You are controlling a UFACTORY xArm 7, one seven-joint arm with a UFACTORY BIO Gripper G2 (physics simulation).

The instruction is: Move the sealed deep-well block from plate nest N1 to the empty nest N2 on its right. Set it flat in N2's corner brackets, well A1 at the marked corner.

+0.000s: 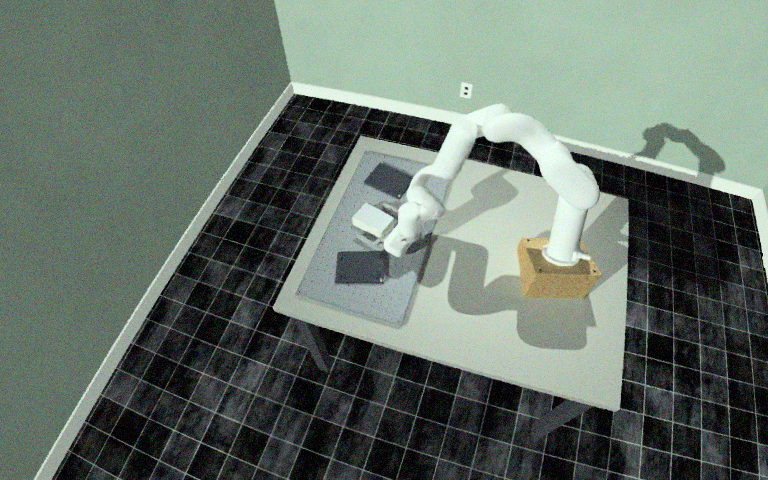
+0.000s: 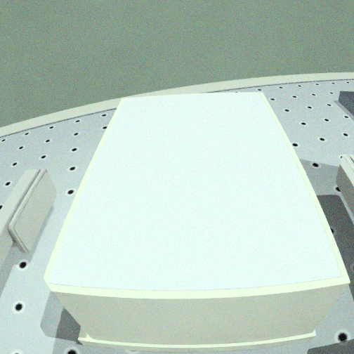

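Pixels of known places: end effector, tool point: (image 1: 374, 222); arm's base, origin of the base link: (image 1: 560, 255).
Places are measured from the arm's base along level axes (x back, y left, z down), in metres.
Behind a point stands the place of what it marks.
The sealed deep-well block (image 1: 372, 219) {y 0.119, x -0.647, z 0.064 m} (image 2: 200, 200), white with a pale flat top, stands between the two dark nests, apparently flat on the perforated board. One dark nest (image 1: 388, 179) {y -0.099, x -0.698, z 0.094 m} (image 2: 348, 99) lies on the wall side; the other dark nest (image 1: 361, 267) {y 0.296, x -0.593, z 0.094 m} lies on the near side. Both look empty; no N1 or N2 label is readable. My gripper (image 1: 376, 222) {y 0.111, x -0.642, z 0.086 m} (image 2: 191, 196) is open and empty, its fingers on either side of the block with gaps to its side walls. The block's well A1 is hidden under the seal, and its underside is hidden.
The blue-grey perforated board (image 1: 328, 294) {y 0.432, x -0.644, z 0.106 m} (image 2: 30, 160) lies on the pale table (image 1: 481, 350) {y 0.374, x -0.116, z 0.118 m}. The arm's base stands on a wooden block (image 1: 557, 284) {y 0.099, x 0.023, z 0.019 m} at the right of the table. The arm covers part of the board's inner side. A green wall rises behind the table.
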